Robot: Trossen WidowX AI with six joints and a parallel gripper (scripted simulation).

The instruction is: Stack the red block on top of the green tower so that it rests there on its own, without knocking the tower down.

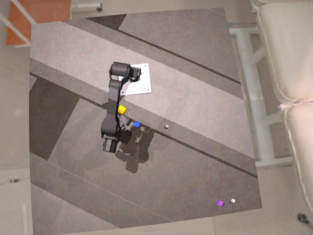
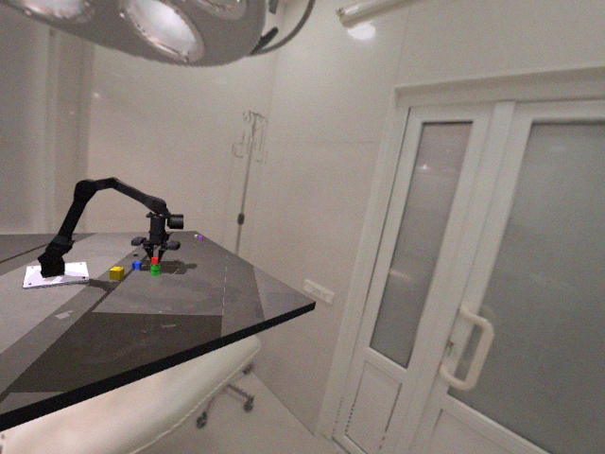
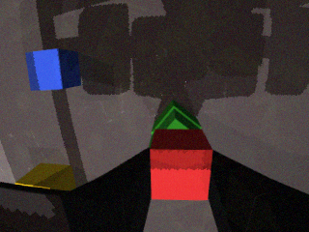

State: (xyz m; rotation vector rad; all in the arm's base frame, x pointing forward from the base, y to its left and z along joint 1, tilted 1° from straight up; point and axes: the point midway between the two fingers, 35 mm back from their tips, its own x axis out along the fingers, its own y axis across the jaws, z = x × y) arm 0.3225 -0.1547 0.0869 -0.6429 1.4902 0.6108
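Right now the red block is 1 cm above my gripper tip. From my gripper tip the other things lie so: blue block (10 cm to the left, 5 cm below, 4 cm behind); green block (2 cm below); yellow block (14 cm behind, 4 cm to the left, 4 cm below).
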